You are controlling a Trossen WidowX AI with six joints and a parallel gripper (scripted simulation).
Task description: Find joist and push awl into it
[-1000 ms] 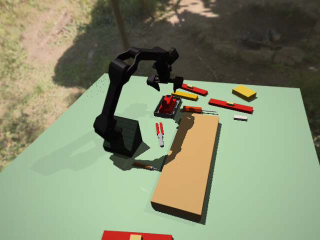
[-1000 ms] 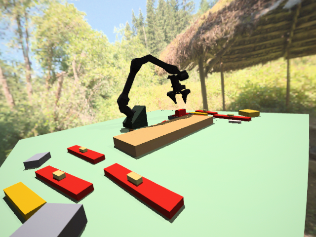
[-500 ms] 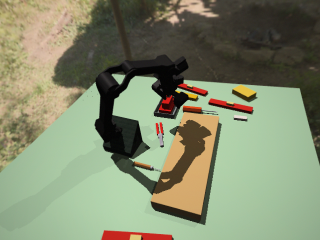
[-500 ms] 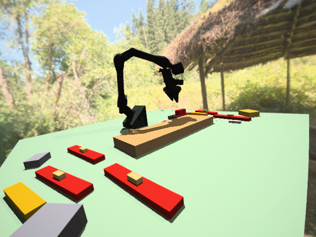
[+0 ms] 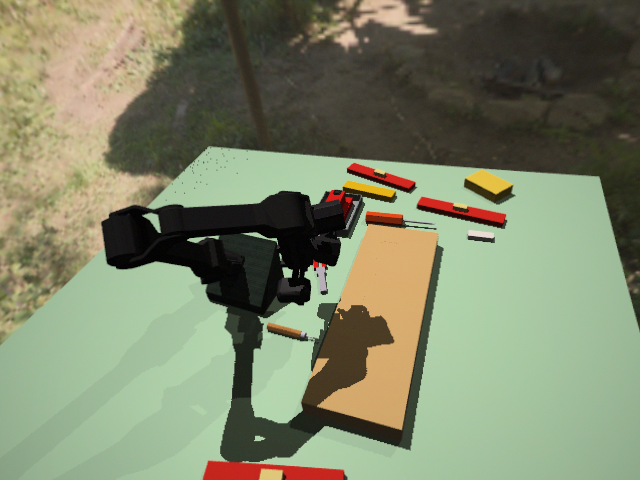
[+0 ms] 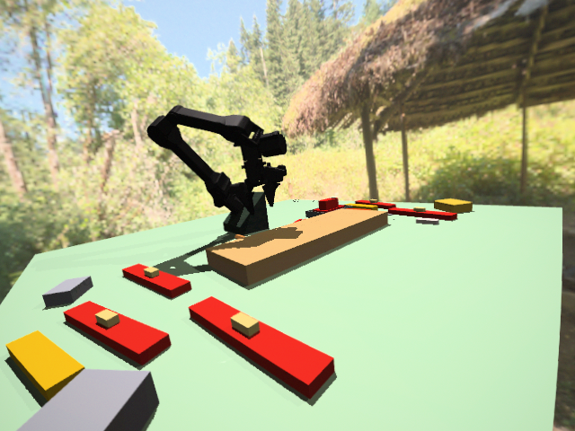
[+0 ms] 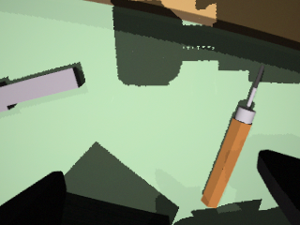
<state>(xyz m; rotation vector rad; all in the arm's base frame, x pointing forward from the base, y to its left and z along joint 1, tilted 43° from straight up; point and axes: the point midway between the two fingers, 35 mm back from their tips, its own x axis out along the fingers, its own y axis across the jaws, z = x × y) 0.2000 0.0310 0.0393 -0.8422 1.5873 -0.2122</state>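
Right now the awl is 8 cm below my gripper tip, 7 cm to the right of it and 1 cm ahead of it. Also, from my gripper tip: white block 39 cm to the left, 30 cm ahead, 8 cm below; then tray 35 cm to the left, 9 cm behind, 7 cm below; then red stud finder 36 cm to the left, 10 cm behind, 4 cm below.
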